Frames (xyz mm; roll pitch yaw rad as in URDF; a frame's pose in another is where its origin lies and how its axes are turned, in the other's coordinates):
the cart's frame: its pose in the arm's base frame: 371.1 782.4 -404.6 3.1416 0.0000 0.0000
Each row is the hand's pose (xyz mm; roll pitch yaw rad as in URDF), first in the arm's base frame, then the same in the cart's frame.
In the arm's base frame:
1: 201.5 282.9 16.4 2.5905 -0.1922 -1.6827
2: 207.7 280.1 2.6 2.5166 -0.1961 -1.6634
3: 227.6 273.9 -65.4 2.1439 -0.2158 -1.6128
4: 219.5 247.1 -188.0 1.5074 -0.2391 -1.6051
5: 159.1 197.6 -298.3 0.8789 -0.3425 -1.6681
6: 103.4 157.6 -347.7 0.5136 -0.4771 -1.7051
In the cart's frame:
1: -169.6 499.5 -421.0 -0.5511 0.1922 1.6827
2: -163.4 502.3 -407.2 -0.6250 0.1961 1.6634
3: -143.5 508.5 -339.2 -0.9977 0.2158 1.6128
4: -151.6 535.3 -216.6 -1.6342 0.2391 1.6051
5: -212.0 584.8 -106.3 -2.2627 0.3425 1.6681
6: -267.7 624.8 -56.9 -2.6280 0.4771 1.7051

